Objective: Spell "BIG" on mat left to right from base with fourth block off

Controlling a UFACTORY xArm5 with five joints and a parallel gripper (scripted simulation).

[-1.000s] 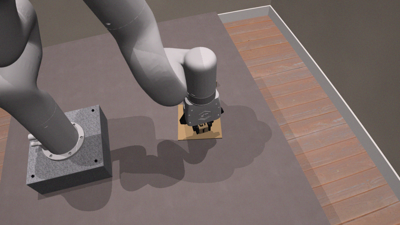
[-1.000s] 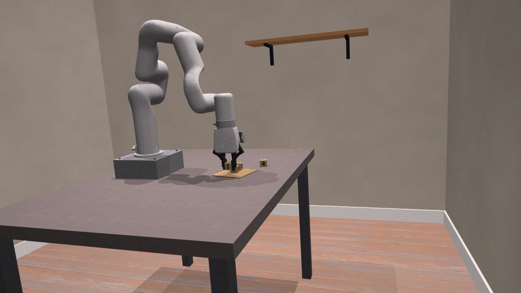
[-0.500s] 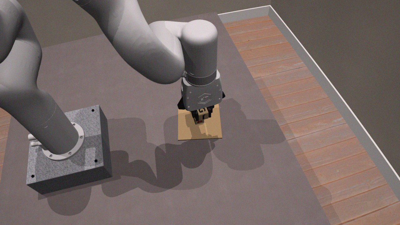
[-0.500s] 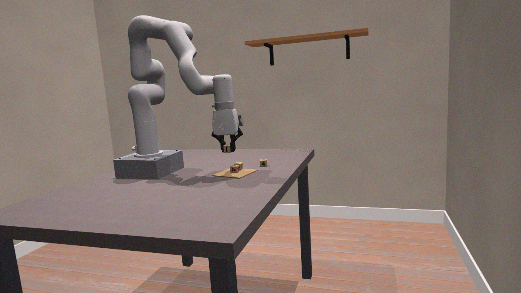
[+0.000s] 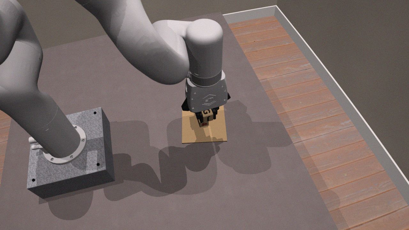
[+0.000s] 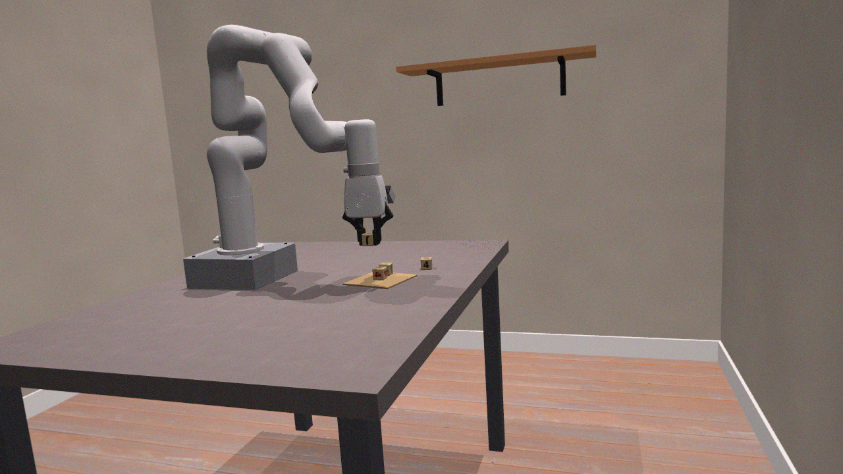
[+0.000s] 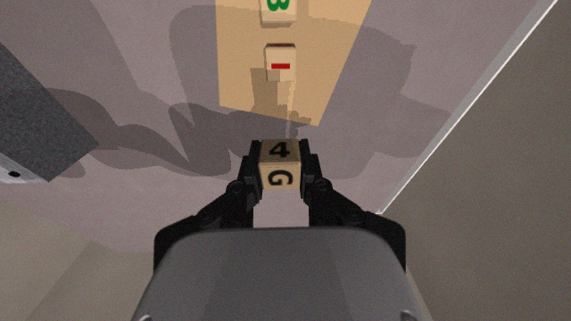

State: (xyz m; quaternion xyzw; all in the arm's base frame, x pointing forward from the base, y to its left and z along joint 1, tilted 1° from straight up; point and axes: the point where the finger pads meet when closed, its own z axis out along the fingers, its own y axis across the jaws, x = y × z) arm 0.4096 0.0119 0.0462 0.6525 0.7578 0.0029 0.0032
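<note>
Now: the G block 10 mm below my hand. From my hand the other things lie so: tan mat 50 mm to the left, 120 mm below; B block 10 mm behind, 100 mm to the left, 110 mm below.
</note>
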